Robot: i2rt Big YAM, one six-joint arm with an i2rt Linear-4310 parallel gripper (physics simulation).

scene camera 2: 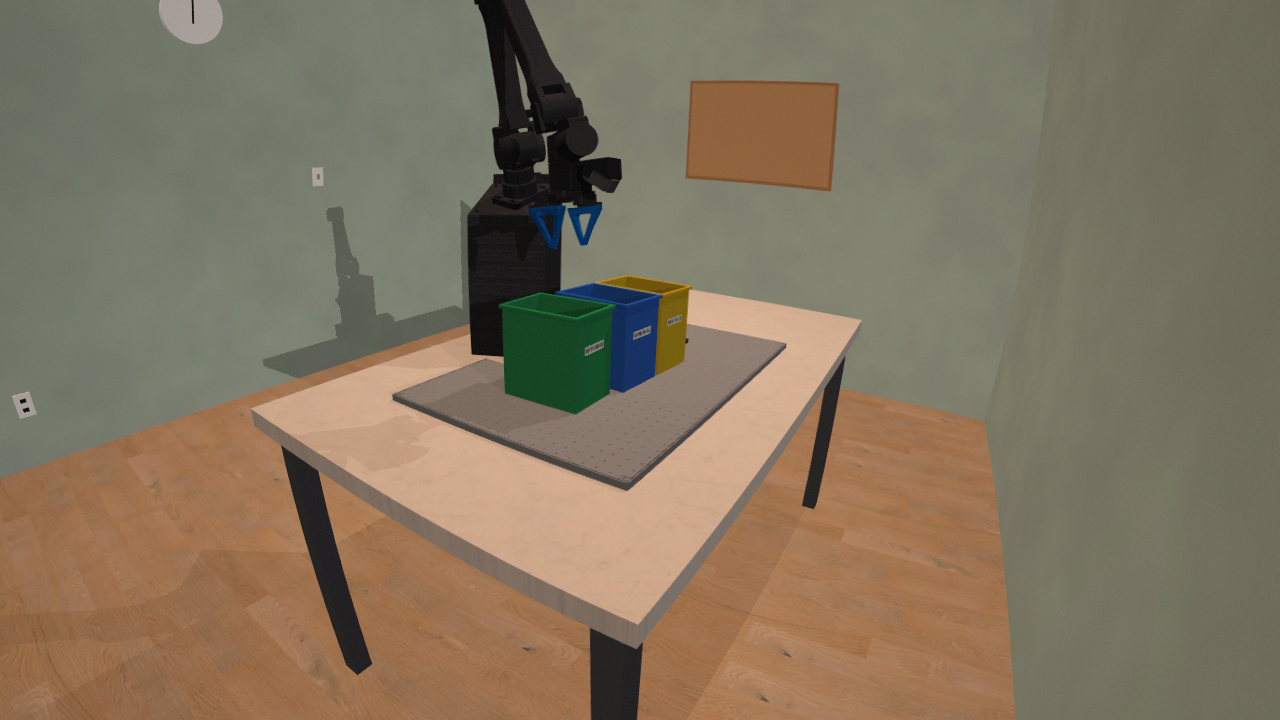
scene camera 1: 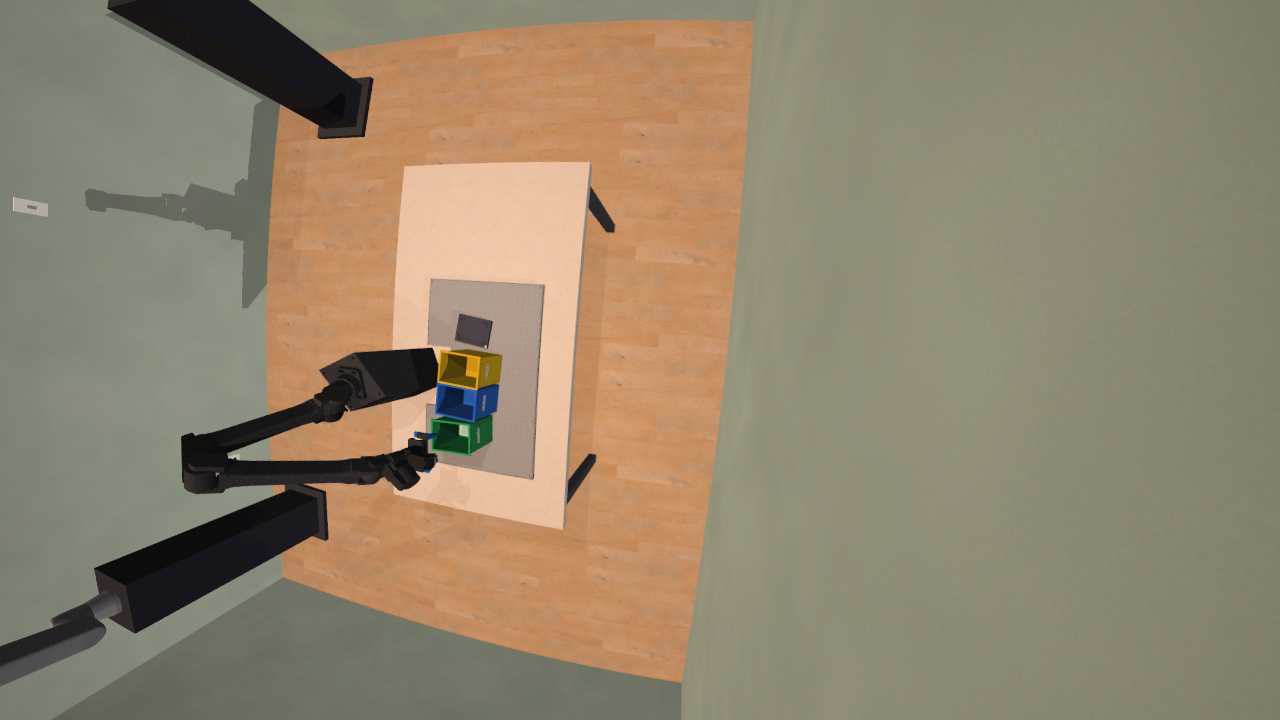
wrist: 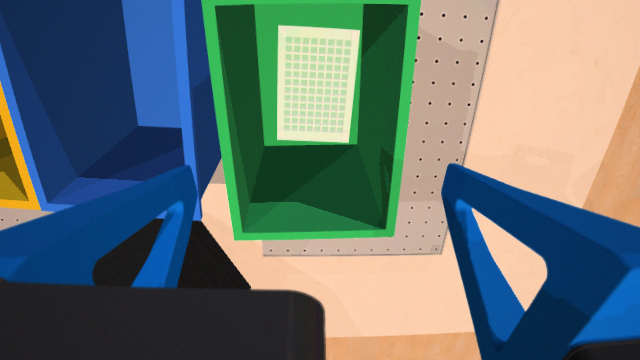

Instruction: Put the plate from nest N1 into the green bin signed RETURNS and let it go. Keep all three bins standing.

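Where they show: gripper, fingertip midpoint: (scene camera 2: 569, 247) (scene camera 1: 437, 446) (wrist: 319, 178); arm's base at its link origin: (scene camera 2: 520, 197) (scene camera 1: 353, 382).
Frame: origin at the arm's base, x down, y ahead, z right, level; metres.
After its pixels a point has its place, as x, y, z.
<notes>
The pale gridded plate (wrist: 318, 84) {0.347, 0.288, 0.216} (scene camera 1: 464, 430) {0.347, 0.247, 0.232} lies inside the green bin (scene camera 1: 452, 437) {0.311, 0.213, 0.260} (scene camera 2: 556, 358) {0.264, 0.338, 0.264} (wrist: 229, 175) {0.183, 0.258, 0.148}, seemingly flat on its floor. The bin's sign is too small to read. The bin's walls hide the plate in scene camera 2. My gripper (scene camera 1: 427, 452) {0.072, 0.317, 0.205} (scene camera 2: 569, 243) {0.072, 0.317, 0.205} (wrist: 319, 178) {0.072, 0.317, 0.205} is open and empty, above the level of the rims and toward the robot side of the green bin. The blue bin (scene camera 1: 483, 402) {0.248, 0.392, 0.059} (scene camera 2: 634, 349) {0.280, 0.392, 0.087} (wrist: 187, 100) {0.183, 0.312, 0.123} and yellow bin (scene camera 1: 491, 368) {0.282, 0.398, -0.078} (scene camera 2: 672, 331) {0.275, 0.397, -0.062} (wrist: 19, 165) {0.183, 0.260, -0.012} stand upright in a row beside it.
A dark nest-like block (scene camera 1: 473, 330) {0.351, 0.257, -0.218} lies beyond the yellow bin on the grey perforated board (scene camera 1: 519, 429) {0.362, 0.506, 0.184} (scene camera 2: 662, 407) {0.362, 0.490, 0.137} (wrist: 440, 125) {0.363, 0.243, 0.373}. The board rests on the pale table (scene camera 1: 492, 214) {0.375, 0.274, -0.726} (scene camera 2: 501, 537) {0.376, 0.517, 0.597}. The robot's black pedestal (scene camera 1: 393, 376) {0.101, 0.084, -0.021} (scene camera 2: 496, 286) {0.203, 0.012, 0.095} stands at the table's edge.
</notes>
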